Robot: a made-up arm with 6 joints. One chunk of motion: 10 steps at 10 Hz.
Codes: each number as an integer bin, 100 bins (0 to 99) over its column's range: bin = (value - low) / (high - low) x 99, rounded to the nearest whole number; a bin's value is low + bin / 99 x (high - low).
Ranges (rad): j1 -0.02..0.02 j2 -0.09..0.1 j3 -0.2..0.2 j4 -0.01..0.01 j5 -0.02..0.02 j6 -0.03..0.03
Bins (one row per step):
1: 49 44 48 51 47 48
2: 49 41 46 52 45 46
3: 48 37 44 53 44 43
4: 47 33 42 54 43 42
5: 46 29 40 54 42 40
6: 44 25 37 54 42 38
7: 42 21 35 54 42 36
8: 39 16 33 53 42 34
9: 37 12 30 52 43 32
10: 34 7 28 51 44 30
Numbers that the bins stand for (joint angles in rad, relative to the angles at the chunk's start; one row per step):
1: -0.0002 -0.0056 -0.0061 0.0003 -0.0010 -0.0009
2: -0.0002 -0.0113 -0.0141 0.0005 -0.0018 -0.0021
3: -0.0006 -0.0190 -0.0222 0.0007 -0.0022 -0.0039
4: -0.0010 -0.0267 -0.0303 0.0009 -0.0026 -0.0045
5: -0.0014 -0.0343 -0.0384 0.0009 -0.0030 -0.0058
6: -0.0022 -0.0420 -0.0505 0.0009 -0.0030 -0.0070
7: -0.0030 -0.0497 -0.0586 0.0009 -0.0030 -0.0082
8: -0.0042 -0.0593 -0.0667 0.0007 -0.0030 -0.0094
9: -0.0051 -0.0670 -0.0788 0.0005 -0.0026 -0.0106
10: -0.0063 -0.0766 -0.0869 0.0003 -0.0022 -0.0118

